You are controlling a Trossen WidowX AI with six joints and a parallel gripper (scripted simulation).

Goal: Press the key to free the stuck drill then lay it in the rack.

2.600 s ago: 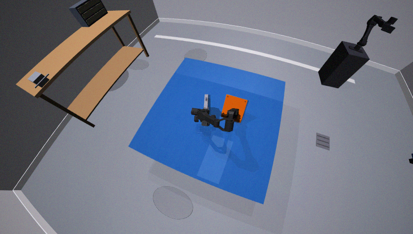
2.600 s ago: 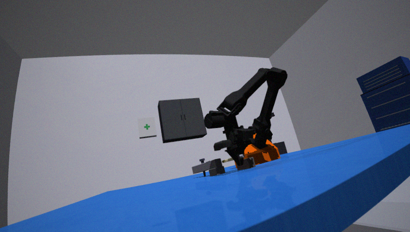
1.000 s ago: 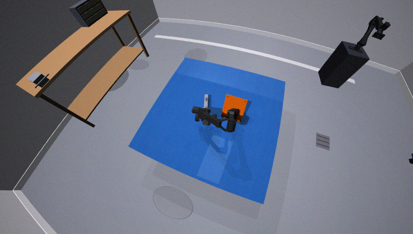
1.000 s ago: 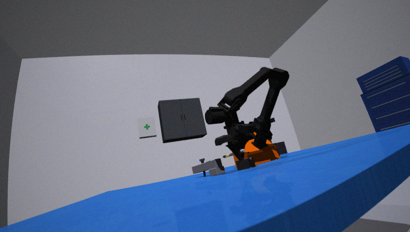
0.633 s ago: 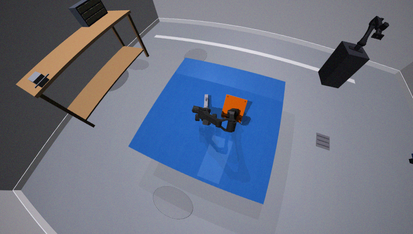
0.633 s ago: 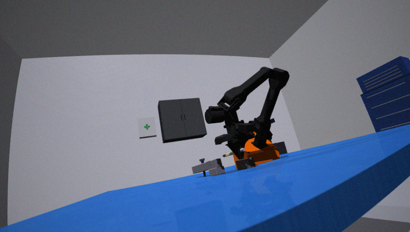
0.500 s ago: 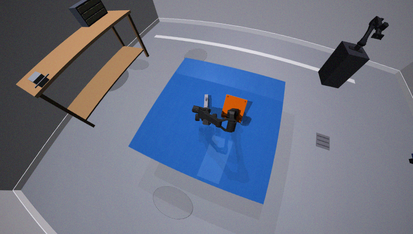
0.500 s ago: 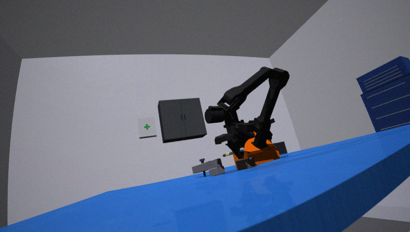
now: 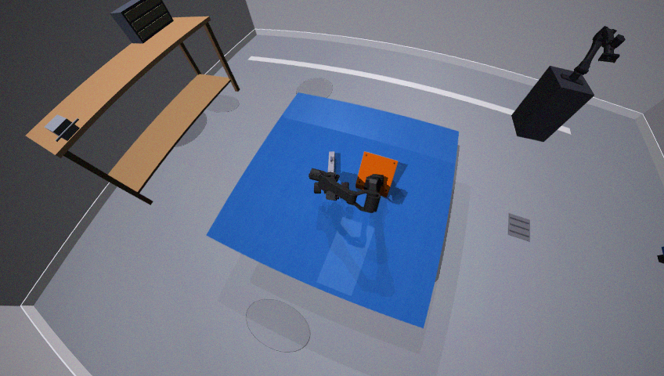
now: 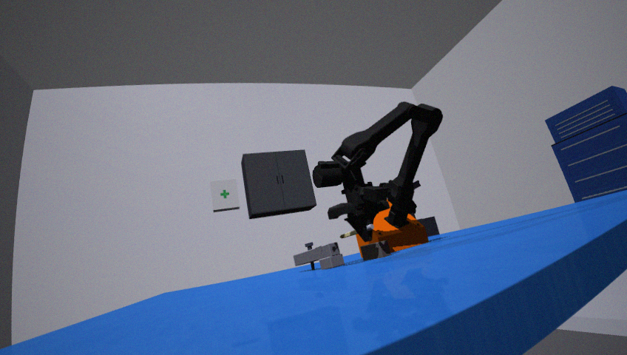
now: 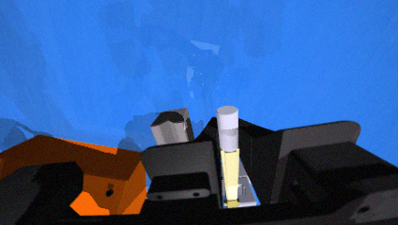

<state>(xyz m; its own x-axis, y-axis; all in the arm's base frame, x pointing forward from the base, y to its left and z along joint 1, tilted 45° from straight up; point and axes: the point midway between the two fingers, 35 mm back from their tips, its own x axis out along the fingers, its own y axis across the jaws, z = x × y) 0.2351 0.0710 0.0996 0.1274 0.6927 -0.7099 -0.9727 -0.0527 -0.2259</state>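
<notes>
Right now my gripper tip is 5 cm to the left of the grey notched block, 5 cm past it and 3 cm above it. Round my gripper tip: drill 4 cm to the right, 3 cm above, 1 cm ahead; then dark t-shaped piece 22 cm to the right, 6 cm ahead; then light grey block 19 cm to the right, 6 cm ahead, 1 cm below.
</notes>
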